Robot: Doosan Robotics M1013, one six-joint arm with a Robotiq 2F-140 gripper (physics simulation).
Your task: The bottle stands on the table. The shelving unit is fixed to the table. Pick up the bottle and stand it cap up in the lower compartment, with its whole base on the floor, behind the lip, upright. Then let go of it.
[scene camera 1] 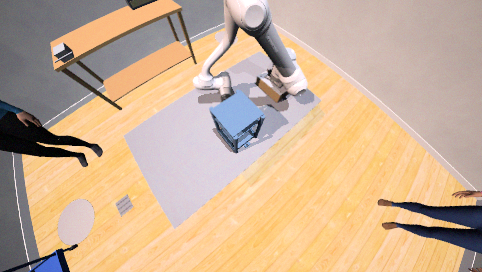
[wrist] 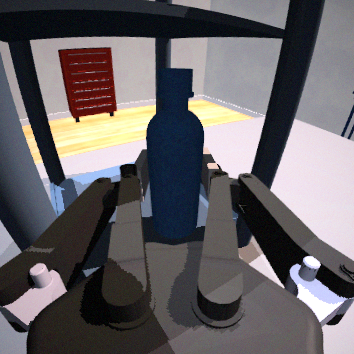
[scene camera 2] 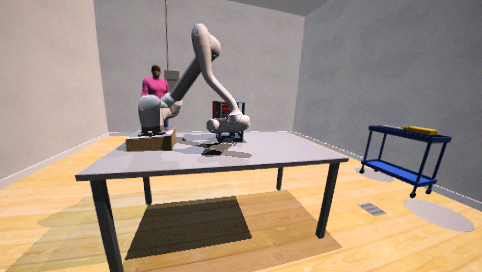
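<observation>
The shelving unit has a light-blue top and dark posts and stands on the grey table. The bottle, dark blue in shade, is upright with its cap up between the unit's front posts in the wrist view, below the crossing board. The scene cameras do not show it. My gripper is shut on the bottle's body, its fingers at both sides. In the scene views the arm and the unit's top hide the fingers. Whether the base touches the compartment floor, and where the lip is, I cannot tell.
Posts stand close at left and right of my fingers, and the dark board crosses above the cap. The arm's base stands on a brown block on the table. A red cabinet and a blue trolley stand beyond the table.
</observation>
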